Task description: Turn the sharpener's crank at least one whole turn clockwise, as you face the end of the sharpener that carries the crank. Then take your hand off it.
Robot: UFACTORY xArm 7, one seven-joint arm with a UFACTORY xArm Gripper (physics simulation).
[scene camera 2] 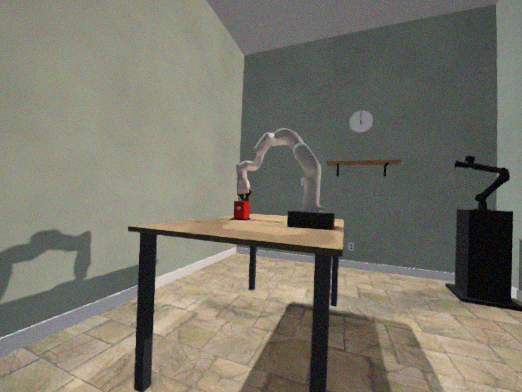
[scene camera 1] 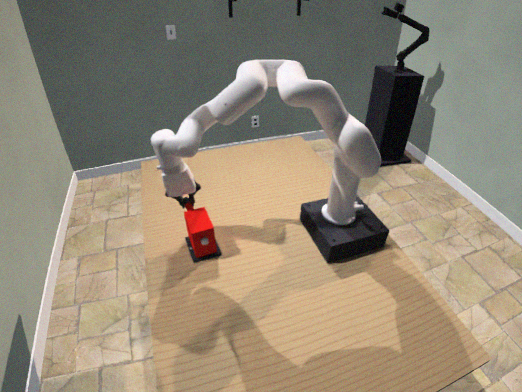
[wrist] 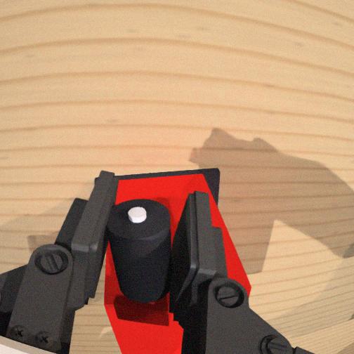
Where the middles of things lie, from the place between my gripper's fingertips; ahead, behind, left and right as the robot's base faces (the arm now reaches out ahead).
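You'd find the red sharpener [scene camera 1: 202,245] 4 cm below my hand, 8 cm to the left of it and 3 cm behind it.
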